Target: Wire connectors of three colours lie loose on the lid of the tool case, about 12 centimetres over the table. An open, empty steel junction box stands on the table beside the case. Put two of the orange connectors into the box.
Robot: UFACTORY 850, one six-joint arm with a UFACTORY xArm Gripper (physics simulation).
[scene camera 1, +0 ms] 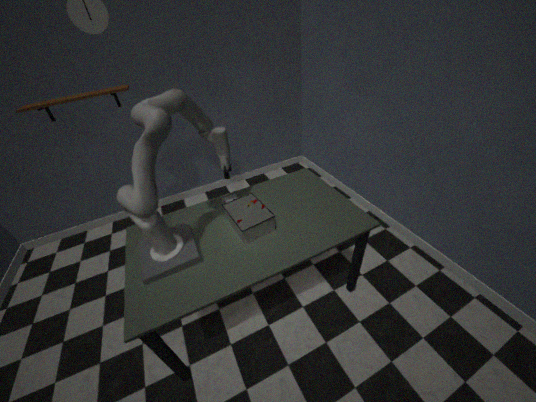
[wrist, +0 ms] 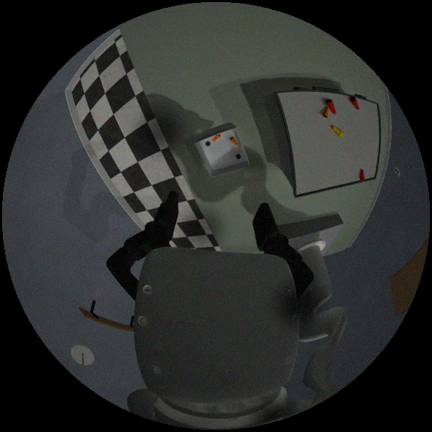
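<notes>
The steel junction box (wrist: pixel 223 156) (scene camera 1: pixel 230 198) stands on the table beside the tool case. Two orange connectors lie inside it in the wrist view: one orange connector (wrist: pixel 216 137) near the back wall and another orange connector (wrist: pixel 234 141) to its right. A third orange connector (wrist: pixel 326 112) lies on the tool case's lid (wrist: pixel 325 160) (scene camera 1: pixel 253 214), next to a red one. My gripper (wrist: pixel 218 206) (scene camera 1: pixel 227 174) is wide open and empty, raised above the table near the box.
On the lid also lie several red connectors, among them one red connector (wrist: pixel 362 175) near a corner, and a yellow connector (wrist: pixel 338 131). The case stands as a raised block on the green table (scene camera 1: pixel 310 220). The robot's base plate (scene camera 1: pixel 150 267) is at the table's left end.
</notes>
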